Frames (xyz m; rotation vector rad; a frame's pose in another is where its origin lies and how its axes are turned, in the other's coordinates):
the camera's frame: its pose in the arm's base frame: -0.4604 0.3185 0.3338 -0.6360 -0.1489 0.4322
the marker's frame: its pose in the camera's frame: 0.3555 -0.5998 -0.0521 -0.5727 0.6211 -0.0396
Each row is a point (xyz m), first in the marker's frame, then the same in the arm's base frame.
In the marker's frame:
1: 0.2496 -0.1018 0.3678
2: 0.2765 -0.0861 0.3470
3: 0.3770 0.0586 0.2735
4: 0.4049 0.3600 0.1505
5: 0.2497 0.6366 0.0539
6: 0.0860 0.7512 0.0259
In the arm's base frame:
1: 0.4031 0.3182 0.7590
2: 0.4210 0.3002 0.7315
3: 0.4652 0.2603 0.5501
4: 0.3899 0.2209 0.2347
5: 0.1518 0.2155 0.0040
6: -0.0392 0.2330 -0.0585

